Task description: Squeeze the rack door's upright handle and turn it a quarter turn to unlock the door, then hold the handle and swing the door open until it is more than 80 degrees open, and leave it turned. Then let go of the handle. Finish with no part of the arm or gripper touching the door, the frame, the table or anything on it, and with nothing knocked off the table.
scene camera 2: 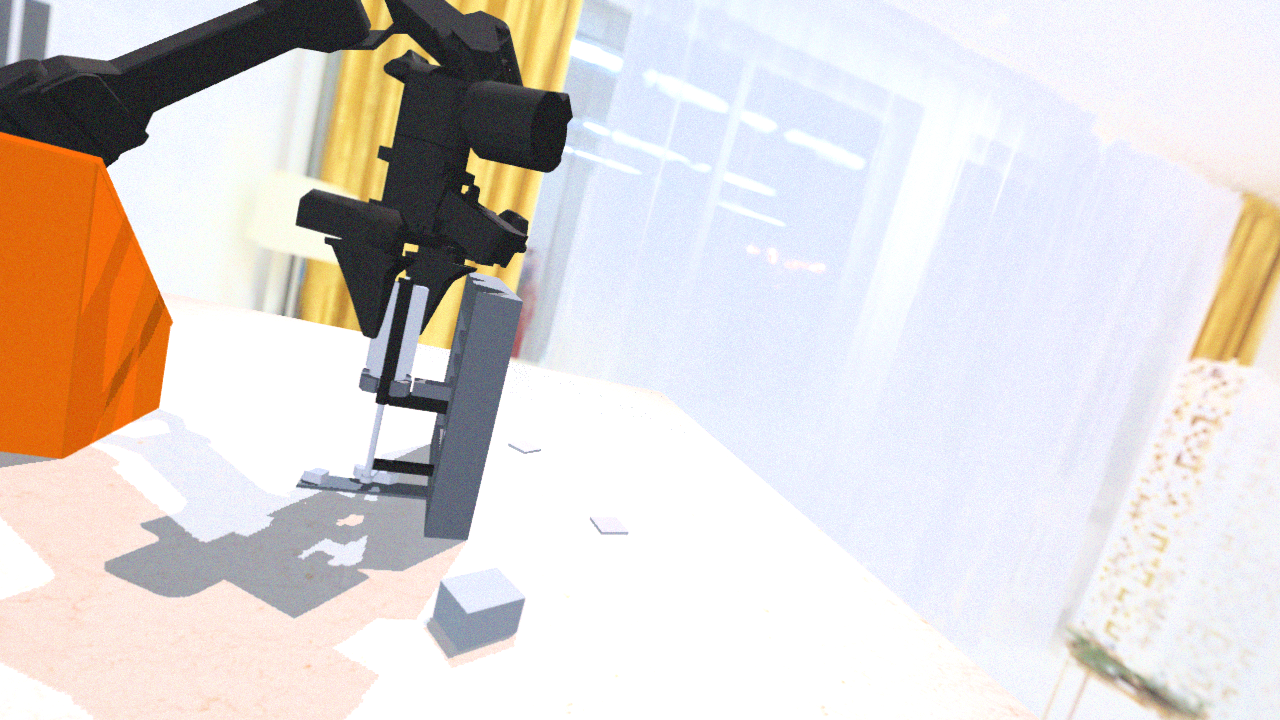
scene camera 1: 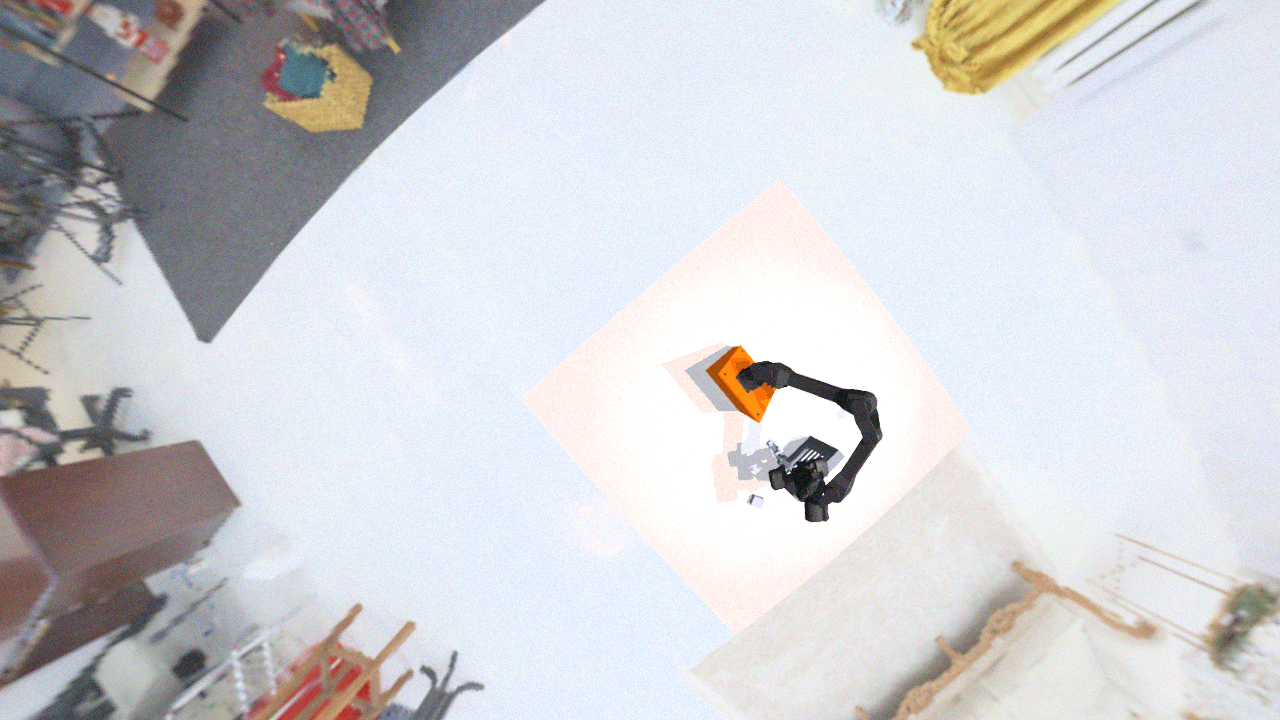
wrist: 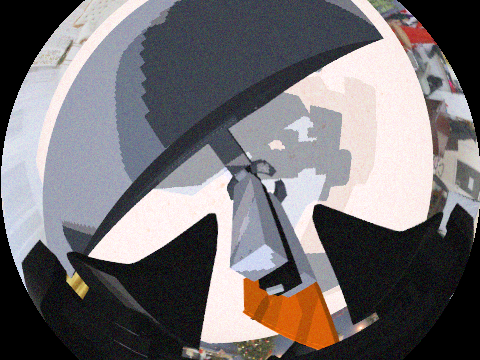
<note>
My gripper (scene camera 2: pixel 393 335) is open, with nothing in its grasp.
My gripper shows as well in scene camera 1 (scene camera 1: pixel 788 465) and in the wrist view (wrist: pixel 267 216).
</note>
